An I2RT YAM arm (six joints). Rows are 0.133 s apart.
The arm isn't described. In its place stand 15 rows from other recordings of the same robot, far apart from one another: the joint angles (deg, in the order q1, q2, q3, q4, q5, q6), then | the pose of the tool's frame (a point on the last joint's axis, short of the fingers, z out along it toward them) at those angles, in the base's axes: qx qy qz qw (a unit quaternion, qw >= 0); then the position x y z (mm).
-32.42, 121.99, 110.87, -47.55, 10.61, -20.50 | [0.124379 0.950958 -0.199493 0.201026 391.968 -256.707 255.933]
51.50, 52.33, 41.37, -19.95, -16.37, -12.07 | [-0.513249 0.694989 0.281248 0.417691 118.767 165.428 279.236]
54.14, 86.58, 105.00, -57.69, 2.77, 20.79 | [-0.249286 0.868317 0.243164 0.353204 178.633 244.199 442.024]
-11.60, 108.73, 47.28, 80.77, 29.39, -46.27 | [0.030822 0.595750 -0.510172 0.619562 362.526 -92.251 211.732]
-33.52, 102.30, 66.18, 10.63, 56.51, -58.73 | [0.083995 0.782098 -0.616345 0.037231 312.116 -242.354 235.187]
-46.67, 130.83, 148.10, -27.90, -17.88, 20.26 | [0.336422 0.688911 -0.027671 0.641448 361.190 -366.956 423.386]
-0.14, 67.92, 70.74, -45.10, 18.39, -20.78 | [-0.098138 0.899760 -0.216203 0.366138 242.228 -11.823 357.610]
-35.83, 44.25, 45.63, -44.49, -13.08, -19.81 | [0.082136 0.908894 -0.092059 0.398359 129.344 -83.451 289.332]
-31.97, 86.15, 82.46, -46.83, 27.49, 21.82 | [0.485151 0.779088 -0.251784 0.307011 260.859 -182.184 339.522]
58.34, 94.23, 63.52, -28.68, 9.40, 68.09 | [0.103243 0.955976 0.199228 0.189103 181.475 283.216 209.333]
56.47, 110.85, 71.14, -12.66, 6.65, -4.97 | [-0.466651 0.821923 0.090430 0.313850 228.553 337.450 163.230]
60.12, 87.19, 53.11, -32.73, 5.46, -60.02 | [-0.843210 0.496501 -0.046482 0.200805 145.764 246.898 188.998]
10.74, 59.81, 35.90, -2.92, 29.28, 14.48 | [0.159203 0.819448 -0.099479 0.541538 228.505 25.620 249.831]
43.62, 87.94, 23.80, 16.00, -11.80, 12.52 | [-0.284441 0.885219 0.251919 0.268360 171.616 173.599 101.968]
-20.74, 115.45, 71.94, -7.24, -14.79, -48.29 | [-0.264398 0.896918 -0.088831 0.343134 396.974 -140.603 142.761]
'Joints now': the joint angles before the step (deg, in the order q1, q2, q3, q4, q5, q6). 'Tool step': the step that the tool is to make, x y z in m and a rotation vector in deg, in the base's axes. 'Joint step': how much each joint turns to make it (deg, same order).
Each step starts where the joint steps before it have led.
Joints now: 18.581 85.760 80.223 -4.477 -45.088 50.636
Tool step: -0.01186 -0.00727 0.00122 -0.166 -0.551 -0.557
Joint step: -0.527 -2.947 -2.414 -0.384 0.086 -0.454
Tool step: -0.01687 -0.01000 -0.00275 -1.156 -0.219 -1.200
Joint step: -0.724 -4.170 -3.611 -1.752 0.680 -1.493
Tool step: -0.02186 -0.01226 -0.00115 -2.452 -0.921 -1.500
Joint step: -0.928 -5.153 -3.227 -4.090 1.110 -3.372
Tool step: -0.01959 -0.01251 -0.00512 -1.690 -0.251 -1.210
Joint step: -1.362 -4.841 -3.641 -2.987 0.266 -2.301
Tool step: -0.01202 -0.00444 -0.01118 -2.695 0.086 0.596
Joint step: -0.273 -2.675 -2.883 -3.108 -0.092 -3.723
